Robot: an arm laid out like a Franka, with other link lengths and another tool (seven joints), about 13 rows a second.
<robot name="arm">
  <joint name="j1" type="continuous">
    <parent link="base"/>
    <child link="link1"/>
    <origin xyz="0 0 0.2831"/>
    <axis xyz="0 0 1"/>
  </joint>
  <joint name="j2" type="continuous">
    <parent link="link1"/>
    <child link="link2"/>
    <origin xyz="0 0 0"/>
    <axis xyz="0 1 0"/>
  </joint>
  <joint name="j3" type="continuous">
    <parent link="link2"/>
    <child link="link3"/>
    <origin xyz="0 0 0.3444"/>
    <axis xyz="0 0 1"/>
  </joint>
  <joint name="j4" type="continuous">
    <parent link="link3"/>
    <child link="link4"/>
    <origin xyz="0.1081 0 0"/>
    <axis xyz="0 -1 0"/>
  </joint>
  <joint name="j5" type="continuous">
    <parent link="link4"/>
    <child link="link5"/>
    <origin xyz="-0.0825 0 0.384"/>
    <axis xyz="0 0 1"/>
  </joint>
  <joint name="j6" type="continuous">
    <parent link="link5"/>
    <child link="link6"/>
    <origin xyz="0 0 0"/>
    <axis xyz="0 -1 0"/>
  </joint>
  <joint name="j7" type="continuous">
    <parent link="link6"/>
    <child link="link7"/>
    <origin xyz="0.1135 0 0"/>
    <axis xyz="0 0 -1"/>
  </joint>
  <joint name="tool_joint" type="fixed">
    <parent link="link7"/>
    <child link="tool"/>
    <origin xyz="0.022 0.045 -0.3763" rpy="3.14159 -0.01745 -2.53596"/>
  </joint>
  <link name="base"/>
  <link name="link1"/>
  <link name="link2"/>
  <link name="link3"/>
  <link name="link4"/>
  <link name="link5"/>
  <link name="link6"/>
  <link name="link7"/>
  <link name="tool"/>
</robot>
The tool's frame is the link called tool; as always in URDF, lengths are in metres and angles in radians. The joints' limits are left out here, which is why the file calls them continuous.
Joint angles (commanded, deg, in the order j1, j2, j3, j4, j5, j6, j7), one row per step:
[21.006, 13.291, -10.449, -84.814, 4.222, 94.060, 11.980]
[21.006, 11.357, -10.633, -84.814, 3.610, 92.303, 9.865]
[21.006, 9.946, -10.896, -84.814, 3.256, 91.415, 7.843]
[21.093, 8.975, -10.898, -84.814, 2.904, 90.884, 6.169]
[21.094, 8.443, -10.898, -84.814, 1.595, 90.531, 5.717]
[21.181, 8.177, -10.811, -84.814, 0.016, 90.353, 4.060]
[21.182, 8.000, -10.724, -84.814, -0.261, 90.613, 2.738]
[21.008, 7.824, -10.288, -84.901, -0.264, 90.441, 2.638]
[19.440, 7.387, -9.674, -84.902, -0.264, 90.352, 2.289]
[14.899, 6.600, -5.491, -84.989, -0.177, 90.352, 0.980]
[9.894, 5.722, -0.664, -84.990, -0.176, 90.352, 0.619]
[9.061, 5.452, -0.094, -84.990, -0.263, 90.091, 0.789]
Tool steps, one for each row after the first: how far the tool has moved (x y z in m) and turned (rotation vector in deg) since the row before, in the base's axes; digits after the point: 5 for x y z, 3 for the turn. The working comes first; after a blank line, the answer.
Tool pose at each row, in the base's axes (x y z in m, rotation vector in deg; the steps are taken from these numbers as rounded here):
[0.66986, 0.19378, 0.23912, 49.904, -168.157, -2.930]
[0.65891, 0.18706, 0.25836, 52.956, -167.398, -2.549]
[0.65306, 0.18173, 0.27307, 55.774, -167.039, -2.318]
[0.64840, 0.18044, 0.28312, 58.523, -166.546, -2.003]
[0.64715, 0.17176, 0.28752, 59.241, -166.280, -0.133]
[0.64590, 0.16380, 0.28921, 61.872, -165.118, 2.160]
[0.64656, 0.16369, 0.29166, 64.041, -164.684, 2.612]
[0.64412, 0.16625, 0.29246, 64.524, -164.416, 2.460]
[0.64586, 0.15539, 0.29720, 63.762, -165.075, 2.277]
[0.64507, 0.15160, 0.30519, 65.365, -165.258, 1.400]
[0.64495, 0.14906, 0.31540, 65.939, -166.052, 0.823]
[0.64402, 0.14513, 0.31787, 65.306, -166.303, 0.865]

[-0.01095, -0.00672, 0.01924, -0.105, -0.236, 2.054]
[-0.00585, -0.00533, 0.01471, 0.086, -0.552, 1.814]
[-0.00466, -0.00129, 0.01005, 0.001, -0.468, 1.793]
[-0.00125, -0.00868, 0.00440, -1.136, -0.381, 0.533]
[-0.00125, -0.00796, 0.00169, -1.407, -0.316, 1.908]
[0.00066, -0.00011, 0.00245, -0.104, -0.420, 1.428]
[-0.00244, 0.00256, 0.00080, 0.071, 0.115, 0.351]
[0.00174, -0.01086, 0.00474, 0.222, -0.282, -0.614]
[-0.00079, -0.00379, 0.00799, 0.820, -0.469, 0.916]
[-0.00012, -0.00254, 0.01021, 0.699, -0.740, 0.155]
[-0.00093, -0.00393, 0.00247, -0.029, -0.015, -0.436]

